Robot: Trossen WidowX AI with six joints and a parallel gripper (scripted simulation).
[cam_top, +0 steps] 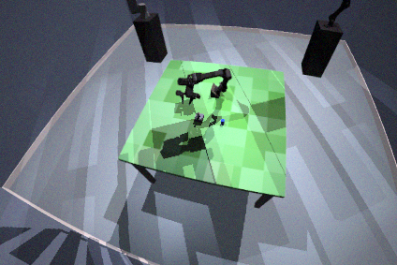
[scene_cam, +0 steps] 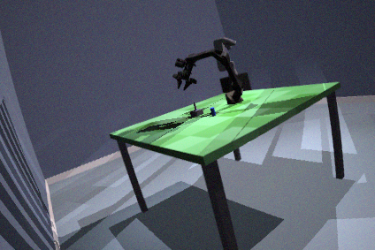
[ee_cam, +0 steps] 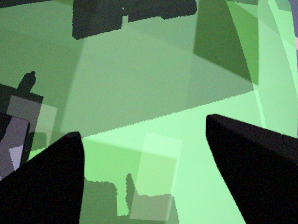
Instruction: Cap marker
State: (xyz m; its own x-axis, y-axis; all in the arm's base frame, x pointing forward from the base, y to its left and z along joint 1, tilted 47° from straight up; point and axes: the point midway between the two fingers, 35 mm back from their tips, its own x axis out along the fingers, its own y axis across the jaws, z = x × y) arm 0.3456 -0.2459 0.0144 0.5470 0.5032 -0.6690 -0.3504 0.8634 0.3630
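Now: gripper tip 29 cm to the right of the blue cap, 18 cm above it and 3 cm past it. The rest, counted from my gripper tip: holder block: 19 cm below, 8 cm to the left, 3 cm behind.
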